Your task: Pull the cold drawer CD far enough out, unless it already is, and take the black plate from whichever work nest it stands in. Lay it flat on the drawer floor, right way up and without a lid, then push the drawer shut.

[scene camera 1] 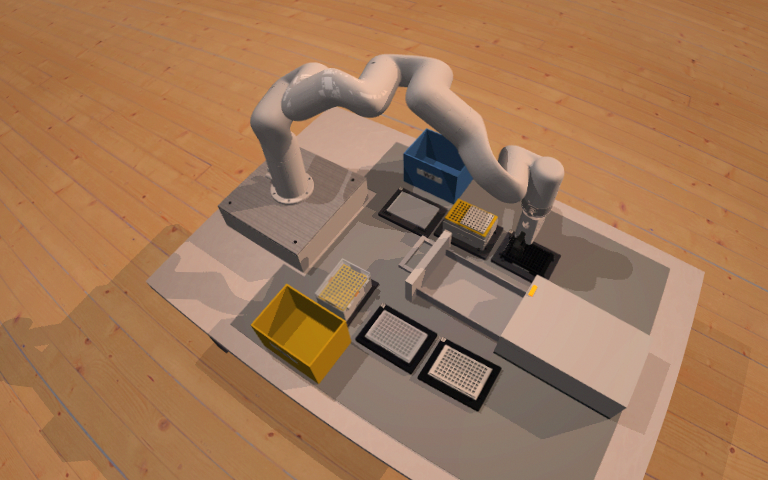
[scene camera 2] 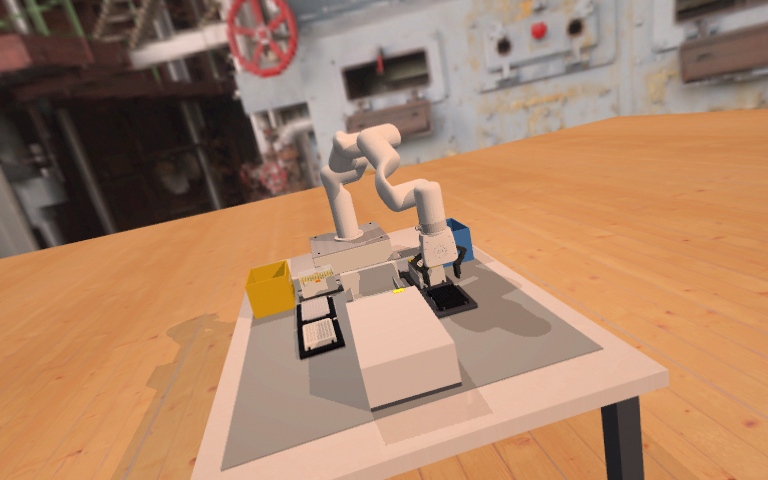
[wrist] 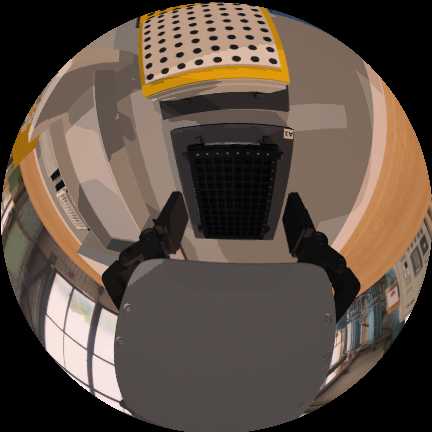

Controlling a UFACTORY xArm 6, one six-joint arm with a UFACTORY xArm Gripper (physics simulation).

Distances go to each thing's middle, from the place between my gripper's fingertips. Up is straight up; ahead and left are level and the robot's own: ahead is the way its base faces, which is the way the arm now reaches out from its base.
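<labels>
Grey plate (scene camera 1: 398, 337): from my hand, 380 mm to the right, 170 mm behind, 40 mm below. Yellow-and-white tip rack (scene camera 1: 470, 224): 160 mm behind my hand, 10 mm below. White plate (scene camera 1: 458, 371): 390 mm to the right of my hand, 10 mm ahead, 40 mm below. Black plate (scene camera 1: 535, 260): 20 mm ahead of my hand, 40 mm below. Going by their middles, of the things named here, black plate nearest to my hand.
</labels>
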